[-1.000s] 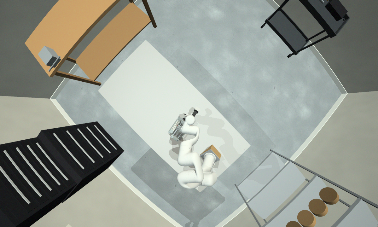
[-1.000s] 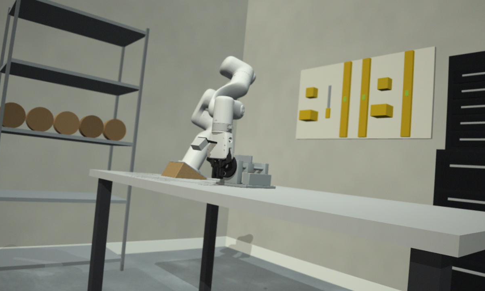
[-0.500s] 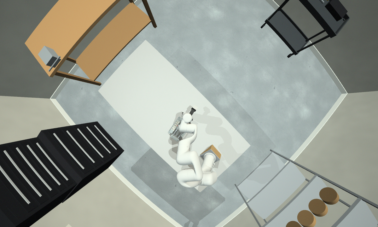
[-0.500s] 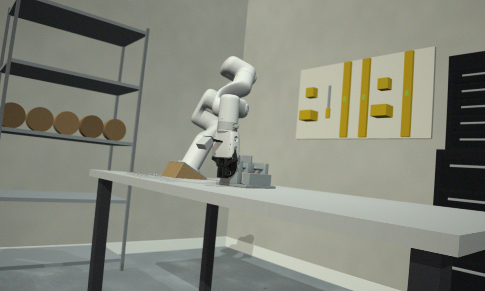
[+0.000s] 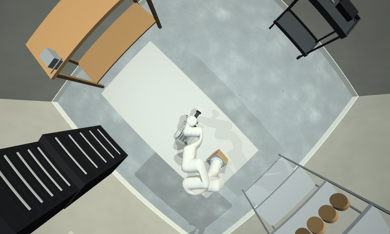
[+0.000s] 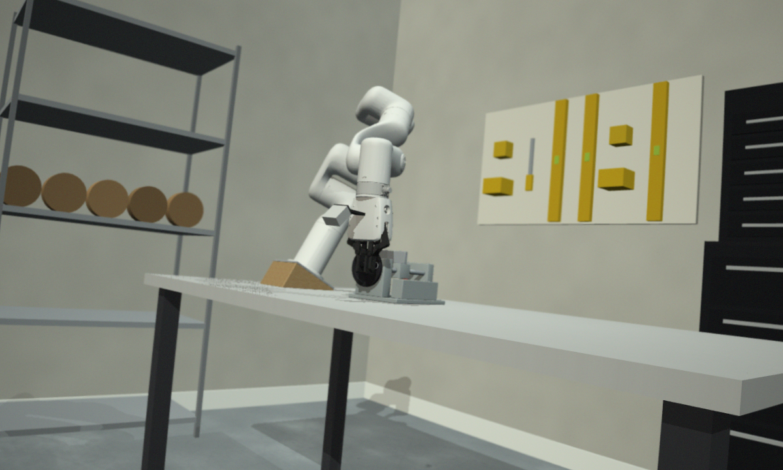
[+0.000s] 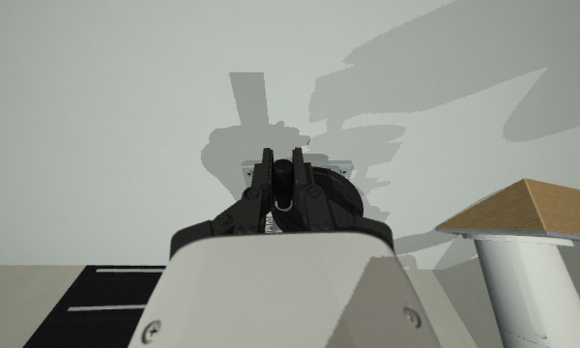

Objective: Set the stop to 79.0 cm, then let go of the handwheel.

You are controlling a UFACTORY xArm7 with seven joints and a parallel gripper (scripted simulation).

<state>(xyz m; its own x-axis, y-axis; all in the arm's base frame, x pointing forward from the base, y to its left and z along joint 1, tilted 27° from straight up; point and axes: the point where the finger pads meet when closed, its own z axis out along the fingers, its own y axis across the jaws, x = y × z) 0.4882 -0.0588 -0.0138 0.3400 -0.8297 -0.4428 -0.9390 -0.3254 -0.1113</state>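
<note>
Right now the black handwheel is 20 mm to the left of my hand and 10 mm behind it.
</note>
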